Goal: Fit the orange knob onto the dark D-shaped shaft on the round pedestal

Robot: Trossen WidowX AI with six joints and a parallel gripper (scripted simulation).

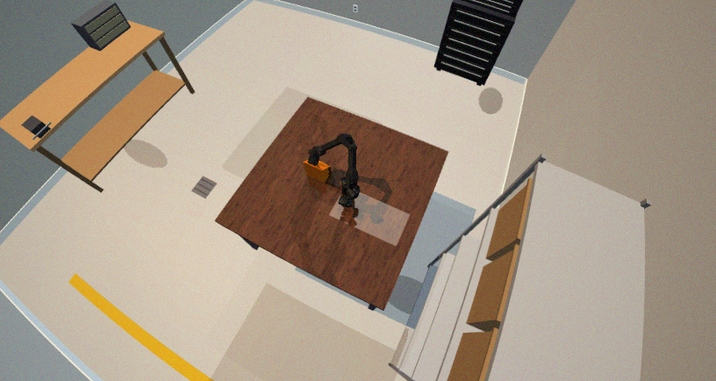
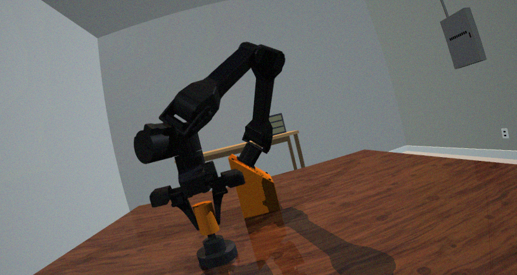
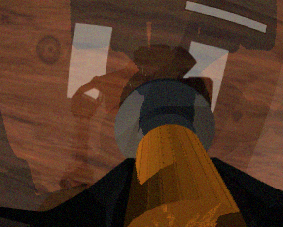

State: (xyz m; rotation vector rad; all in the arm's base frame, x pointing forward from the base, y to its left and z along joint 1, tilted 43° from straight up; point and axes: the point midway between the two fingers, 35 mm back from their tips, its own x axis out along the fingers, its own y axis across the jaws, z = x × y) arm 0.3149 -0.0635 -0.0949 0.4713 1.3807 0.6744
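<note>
Now: the orange knob 2 cm above my gripper tip. The rest, counted from my gripper tip: dark pedestal: 4 cm below.
</note>
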